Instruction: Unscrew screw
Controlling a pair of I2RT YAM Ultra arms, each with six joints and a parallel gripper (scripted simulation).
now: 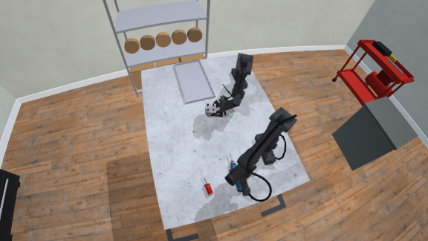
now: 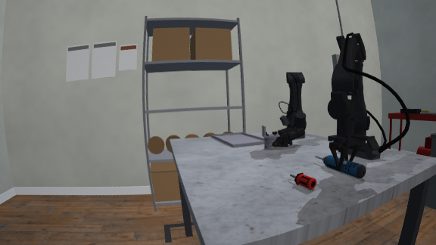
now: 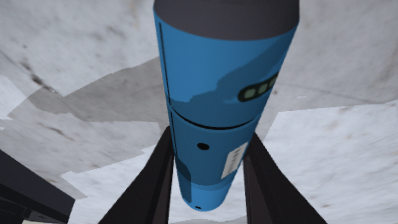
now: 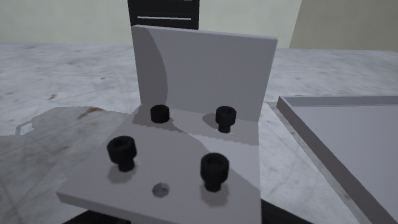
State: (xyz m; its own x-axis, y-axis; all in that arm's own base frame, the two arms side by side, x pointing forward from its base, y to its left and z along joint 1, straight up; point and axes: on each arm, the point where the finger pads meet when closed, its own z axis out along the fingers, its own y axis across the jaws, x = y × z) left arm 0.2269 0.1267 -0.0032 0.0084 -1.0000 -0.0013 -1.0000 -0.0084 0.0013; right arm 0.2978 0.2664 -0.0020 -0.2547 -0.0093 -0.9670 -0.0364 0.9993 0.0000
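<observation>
Right now my right hand is right at the joint module. The rest, counted from my right hand: screw: 40 mm above, 20 mm ahead, 10 mm to the left; then grey bracket: 50 mm above; then bit: 330 mm to the left, 60 mm behind.
</observation>
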